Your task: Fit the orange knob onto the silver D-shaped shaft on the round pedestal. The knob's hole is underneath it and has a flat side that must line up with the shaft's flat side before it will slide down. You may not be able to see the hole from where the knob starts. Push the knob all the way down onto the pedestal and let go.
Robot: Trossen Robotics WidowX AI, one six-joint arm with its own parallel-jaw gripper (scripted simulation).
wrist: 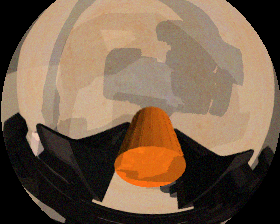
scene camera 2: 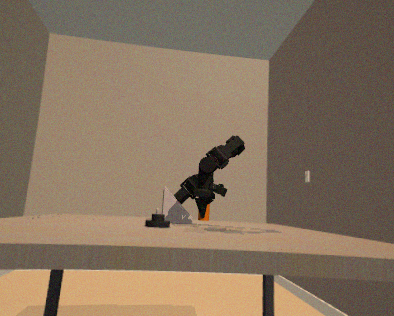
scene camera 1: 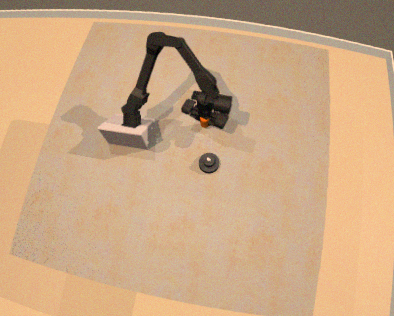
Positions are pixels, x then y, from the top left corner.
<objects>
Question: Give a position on an orange knob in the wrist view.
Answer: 150, 156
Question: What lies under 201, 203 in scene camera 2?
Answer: My gripper.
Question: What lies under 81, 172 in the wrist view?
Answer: My gripper.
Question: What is my gripper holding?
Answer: An orange knob.
</objects>
